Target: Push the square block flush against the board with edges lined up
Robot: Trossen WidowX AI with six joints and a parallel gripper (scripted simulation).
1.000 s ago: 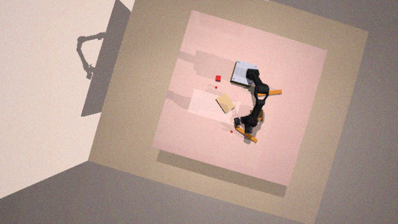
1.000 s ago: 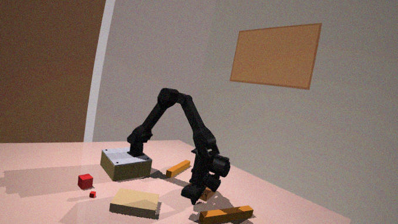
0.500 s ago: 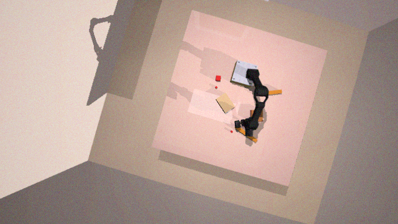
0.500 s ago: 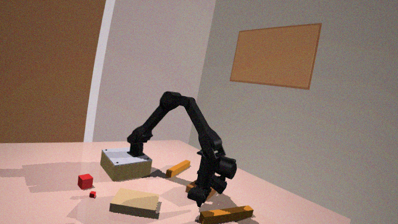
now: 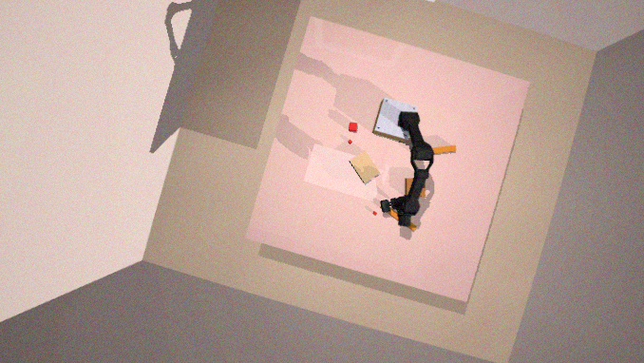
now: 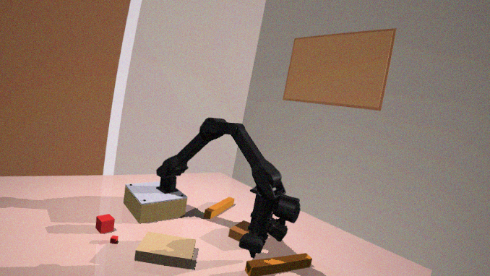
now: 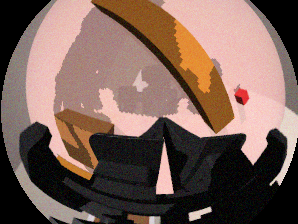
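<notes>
Now: gripper tip 90 mm past the square block, 100 mm to the right of it and 10 mm below it. Also, from my gripper tip: red cube: 380 mm behind, 280 mm to the right, 10 mm above; then tan board: 170 mm behind, 190 mm to the right, 10 mm above.
</notes>
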